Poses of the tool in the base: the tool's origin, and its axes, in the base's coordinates. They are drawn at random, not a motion.
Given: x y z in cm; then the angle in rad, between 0 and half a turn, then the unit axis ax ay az.
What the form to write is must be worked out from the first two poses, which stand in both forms.
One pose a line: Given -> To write
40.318, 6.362, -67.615, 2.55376, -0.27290, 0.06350, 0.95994 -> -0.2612, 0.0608, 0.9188, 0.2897, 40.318, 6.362, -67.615
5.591, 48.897, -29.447, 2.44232, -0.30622, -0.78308, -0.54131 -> -0.2877, -0.7357, -0.5086, 0.3426, 5.591, 48.897, -29.447
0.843, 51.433, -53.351, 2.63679, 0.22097, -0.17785, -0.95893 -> 0.2140, -0.1722, -0.9285, 0.2497, 0.843, 51.433, -53.351
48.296, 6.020, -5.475, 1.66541, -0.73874, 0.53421, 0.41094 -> -0.5465, 0.3952, 0.3040, 0.6729, 48.296, 6.020, -5.475
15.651, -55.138, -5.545, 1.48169, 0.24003, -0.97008, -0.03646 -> 0.1620, -0.6547, -0.0246, 0.7379, 15.651, -55.138, -5.545
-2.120, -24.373, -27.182, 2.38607, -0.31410, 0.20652, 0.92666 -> -0.2920, 0.1920, 0.8613, 0.3688, -2.120, -24.373, -27.182
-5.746, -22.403, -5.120, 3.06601, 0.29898, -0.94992, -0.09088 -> 0.2988, -0.9492, -0.0908, 0.0378, -5.746, -22.403, -5.120
